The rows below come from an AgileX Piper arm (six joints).
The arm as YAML. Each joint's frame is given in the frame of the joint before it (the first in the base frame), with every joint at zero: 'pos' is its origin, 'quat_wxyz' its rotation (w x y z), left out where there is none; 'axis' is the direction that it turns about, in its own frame. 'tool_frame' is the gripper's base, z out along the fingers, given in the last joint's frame.
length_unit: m
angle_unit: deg
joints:
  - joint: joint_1
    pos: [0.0, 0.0, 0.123]
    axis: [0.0, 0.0, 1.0]
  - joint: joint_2
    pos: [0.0, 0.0, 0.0]
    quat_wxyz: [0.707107, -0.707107, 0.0, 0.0]
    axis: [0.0, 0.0, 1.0]
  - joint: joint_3
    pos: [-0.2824, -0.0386, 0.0]
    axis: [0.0, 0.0, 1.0]
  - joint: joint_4
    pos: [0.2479, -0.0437, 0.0]
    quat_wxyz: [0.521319, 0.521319, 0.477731, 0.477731]
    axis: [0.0, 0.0, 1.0]
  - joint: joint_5
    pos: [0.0, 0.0, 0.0]
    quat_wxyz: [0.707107, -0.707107, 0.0, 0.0]
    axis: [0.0, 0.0, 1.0]
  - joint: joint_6
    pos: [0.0, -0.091, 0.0]
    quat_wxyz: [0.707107, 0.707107, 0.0, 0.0]
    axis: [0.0, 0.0, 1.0]
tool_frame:
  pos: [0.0, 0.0, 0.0]
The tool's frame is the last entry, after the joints.
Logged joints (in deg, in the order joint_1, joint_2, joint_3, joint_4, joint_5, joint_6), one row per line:
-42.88 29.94 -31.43 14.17 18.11 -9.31
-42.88 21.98 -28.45 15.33 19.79 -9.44
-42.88 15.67 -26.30 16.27 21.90 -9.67
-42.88 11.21 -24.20 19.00 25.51 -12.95
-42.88 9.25 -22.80 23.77 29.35 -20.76
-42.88 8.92 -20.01 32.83 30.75 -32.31
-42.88 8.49 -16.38 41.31 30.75 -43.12
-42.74 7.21 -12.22 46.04 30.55 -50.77
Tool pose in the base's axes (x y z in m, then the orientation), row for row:
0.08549 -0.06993 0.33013 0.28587 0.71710 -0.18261 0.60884
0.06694 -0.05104 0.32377 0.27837 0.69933 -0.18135 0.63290
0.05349 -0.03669 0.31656 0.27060 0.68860 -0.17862 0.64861
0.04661 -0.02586 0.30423 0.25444 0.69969 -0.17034 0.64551
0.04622 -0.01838 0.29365 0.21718 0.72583 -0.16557 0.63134
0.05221 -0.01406 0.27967 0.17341 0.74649 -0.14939 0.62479
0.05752 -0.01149 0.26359 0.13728 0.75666 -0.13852 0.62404
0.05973 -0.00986 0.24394 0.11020 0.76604 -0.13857 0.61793
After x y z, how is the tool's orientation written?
As a quaternion, x y z w.
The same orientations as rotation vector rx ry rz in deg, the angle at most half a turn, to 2 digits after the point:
37.83 94.91 -24.17
36.48 91.65 -23.77
35.24 89.68 -23.26
33.18 91.24 -22.21
28.48 95.19 -21.71
22.80 98.16 -19.64
18.06 99.52 -18.22
14.53 101.01 -18.27

